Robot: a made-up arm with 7 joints. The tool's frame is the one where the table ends. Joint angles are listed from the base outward.
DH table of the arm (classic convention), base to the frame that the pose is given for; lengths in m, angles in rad. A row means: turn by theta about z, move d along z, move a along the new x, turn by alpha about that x. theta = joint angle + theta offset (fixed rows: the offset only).
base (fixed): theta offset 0, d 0.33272, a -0.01, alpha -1.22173
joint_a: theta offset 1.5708, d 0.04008, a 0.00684, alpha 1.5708
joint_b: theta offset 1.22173, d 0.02, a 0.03, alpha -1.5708
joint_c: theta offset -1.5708, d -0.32, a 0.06, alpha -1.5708
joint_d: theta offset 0, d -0.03, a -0.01, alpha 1.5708
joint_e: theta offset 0, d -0.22, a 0, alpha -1.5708
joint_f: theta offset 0, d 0, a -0.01, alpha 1.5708
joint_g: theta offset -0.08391, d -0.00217, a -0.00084, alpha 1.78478
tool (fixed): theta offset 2.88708, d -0.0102, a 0, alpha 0
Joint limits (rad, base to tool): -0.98..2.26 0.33..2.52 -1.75..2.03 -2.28..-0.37 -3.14..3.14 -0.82..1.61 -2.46..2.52
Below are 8 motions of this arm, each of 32 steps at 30 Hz.
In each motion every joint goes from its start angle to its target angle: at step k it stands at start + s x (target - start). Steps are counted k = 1, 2, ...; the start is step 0. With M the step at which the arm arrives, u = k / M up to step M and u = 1 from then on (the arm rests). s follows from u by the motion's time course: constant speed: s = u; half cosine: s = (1 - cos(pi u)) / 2; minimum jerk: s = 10 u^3 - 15 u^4 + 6 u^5.
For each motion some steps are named. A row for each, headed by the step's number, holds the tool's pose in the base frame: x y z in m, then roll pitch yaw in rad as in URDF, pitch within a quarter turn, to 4 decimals.
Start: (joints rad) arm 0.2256 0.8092 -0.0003 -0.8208 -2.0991 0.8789 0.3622
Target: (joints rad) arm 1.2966 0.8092 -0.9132 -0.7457 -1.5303 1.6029 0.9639
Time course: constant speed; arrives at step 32
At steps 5, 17, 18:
5: 0.0326 0.3746 -0.0485 2.0268 -1.1130 -3.0948
17: -0.2100 0.3144 -0.0406 2.6029 -1.2690 2.7379
18: -0.2296 0.3079 -0.0340 2.6670 -1.2781 2.6875

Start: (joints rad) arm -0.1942 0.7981 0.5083 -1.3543 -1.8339 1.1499 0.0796
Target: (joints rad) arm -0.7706 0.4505 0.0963 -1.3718 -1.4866 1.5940 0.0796
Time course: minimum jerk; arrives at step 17
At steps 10, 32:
10: 0.4174 0.2166 0.2667 2.5170 0.5759 -2.9065
32: 0.4490 0.1175 0.3103 2.7756 0.6997 -2.9228

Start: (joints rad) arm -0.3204 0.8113 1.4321 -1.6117 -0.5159 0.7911 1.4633
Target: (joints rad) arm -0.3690 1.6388 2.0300 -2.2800 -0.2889 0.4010 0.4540
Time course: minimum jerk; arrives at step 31
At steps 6, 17, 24, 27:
6: 0.1040 0.4682 0.3758 -0.1201 0.2972 0.0018
17: -0.0542 0.3623 0.5402 0.5301 0.1194 0.7716
24: -0.1260 0.2565 0.5685 0.5475 -0.2038 1.2761
27: -0.1359 0.2365 0.5678 0.5067 -0.2615 1.3780

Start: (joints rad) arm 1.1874 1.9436 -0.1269 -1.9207 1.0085 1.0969 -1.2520
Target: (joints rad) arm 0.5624 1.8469 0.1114 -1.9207 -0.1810 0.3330 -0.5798
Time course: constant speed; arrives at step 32
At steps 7, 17, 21, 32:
7: 0.1126 0.3691 0.1890 -1.2069 -0.7781 0.8802
17: 0.1736 0.3571 0.2235 -1.9359 -1.0235 1.1229
21: 0.1950 0.3509 0.2414 -2.2711 -1.0634 1.2685
32: 0.2427 0.3303 0.3003 -3.0384 -1.0870 1.5303

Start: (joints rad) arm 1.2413 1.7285 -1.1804 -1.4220 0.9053 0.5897 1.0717
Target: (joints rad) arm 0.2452 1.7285 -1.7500 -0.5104 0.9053 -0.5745 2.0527
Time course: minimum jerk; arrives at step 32
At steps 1, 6, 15, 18, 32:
1: -0.2692 0.4027 0.2904 2.8454 -0.6576 -1.6758
6: -0.2654 0.4129 0.2888 2.9276 -0.5999 -1.7509
15: -0.2185 0.4918 0.2857 -2.8424 -0.0899 -2.1065
18: -0.1896 0.5227 0.2916 -2.6375 0.1201 -2.1676
32: -0.1154 0.5741 0.3250 -2.1332 0.4552 -2.1618

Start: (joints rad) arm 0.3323 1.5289 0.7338 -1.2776 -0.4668 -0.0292 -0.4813
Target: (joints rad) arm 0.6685 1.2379 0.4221 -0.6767 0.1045 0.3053 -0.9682
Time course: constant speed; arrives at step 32
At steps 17, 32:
17: 0.1270 0.5465 0.2953 2.6920 -0.7467 2.9319
32: -0.0103 0.5629 0.1913 3.0830 -1.0431 -3.1172

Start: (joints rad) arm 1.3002 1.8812 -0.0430 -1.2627 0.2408 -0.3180 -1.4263
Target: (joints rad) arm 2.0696 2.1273 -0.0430 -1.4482 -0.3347 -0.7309 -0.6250
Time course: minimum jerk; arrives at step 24
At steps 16, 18, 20, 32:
16: -0.0650 0.4790 0.1939 -1.6209 0.2823 0.5800
18: -0.0809 0.4732 0.1922 -1.5694 0.4175 0.6543
20: -0.0915 0.4692 0.1915 -1.5238 0.5023 0.7102
32: -0.0971 0.4671 0.1913 -1.4956 0.5456 0.7426

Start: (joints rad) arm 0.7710 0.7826 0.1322 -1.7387 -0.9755 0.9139 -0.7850
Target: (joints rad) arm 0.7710 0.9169 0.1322 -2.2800 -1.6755 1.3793 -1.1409
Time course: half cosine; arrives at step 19
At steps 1, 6, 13, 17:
1: 0.0280 0.3193 0.0382 2.2444 -1.3312 -2.8748
6: 0.0432 0.3054 0.0574 1.6096 -1.2113 -2.3491
13: 0.0668 0.2661 0.1063 1.2608 -0.6981 -2.1658
17: 0.0703 0.2509 0.1242 1.2639 -0.4995 -2.1868

